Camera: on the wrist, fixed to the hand. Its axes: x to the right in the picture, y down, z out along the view.
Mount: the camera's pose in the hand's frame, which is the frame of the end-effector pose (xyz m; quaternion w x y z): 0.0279 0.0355 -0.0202 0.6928 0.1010 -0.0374 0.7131
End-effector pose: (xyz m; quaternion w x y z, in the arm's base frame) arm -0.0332 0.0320 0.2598 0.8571 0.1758 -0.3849 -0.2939
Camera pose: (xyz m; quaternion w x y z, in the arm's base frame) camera 0.0101 0.0429 0.2811 0.7712 -0.0771 -0.4537 0.4399
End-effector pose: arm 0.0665 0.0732 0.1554 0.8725 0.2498 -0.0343 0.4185
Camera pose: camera 0.0550 0.1211 0.1597 0.2795 0.2524 -0.1923 0.9062
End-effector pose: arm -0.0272 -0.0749 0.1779 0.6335 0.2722 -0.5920 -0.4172
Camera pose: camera -0.0015 -0.0838 0.2192 0.6868 -0.1852 -0.6701 0.2123
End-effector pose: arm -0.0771 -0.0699 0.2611 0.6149 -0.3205 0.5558 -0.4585
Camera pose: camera -0.0905 -0.0800 0.2146 0.8061 0.2193 0.5443 0.0767
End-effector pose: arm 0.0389 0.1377 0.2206 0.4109 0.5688 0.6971 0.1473
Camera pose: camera 0.0474 0.1795 0.2457 0.1482 0.9381 0.0768 0.3034
